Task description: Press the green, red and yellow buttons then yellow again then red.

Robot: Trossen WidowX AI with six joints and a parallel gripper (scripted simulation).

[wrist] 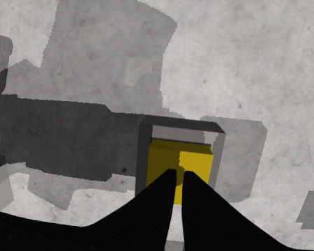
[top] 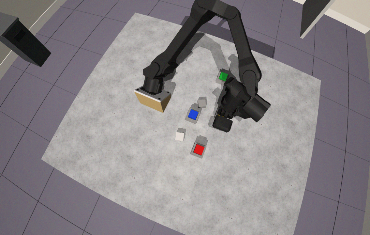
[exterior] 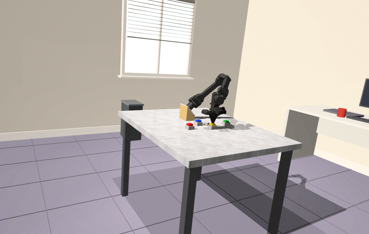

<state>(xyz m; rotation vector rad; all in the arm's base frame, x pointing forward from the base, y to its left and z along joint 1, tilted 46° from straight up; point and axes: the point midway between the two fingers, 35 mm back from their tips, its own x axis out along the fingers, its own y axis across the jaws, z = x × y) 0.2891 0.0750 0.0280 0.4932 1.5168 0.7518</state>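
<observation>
Right now the yellow button is 1 cm below my gripper tip. Also, from my gripper tip: blue button 10 cm behind, 6 cm to the right, 1 cm below; red button 17 cm to the right, 2 cm behind, 1 cm below; grey block 10 cm behind, 3 cm below, 1 cm to the left.
</observation>
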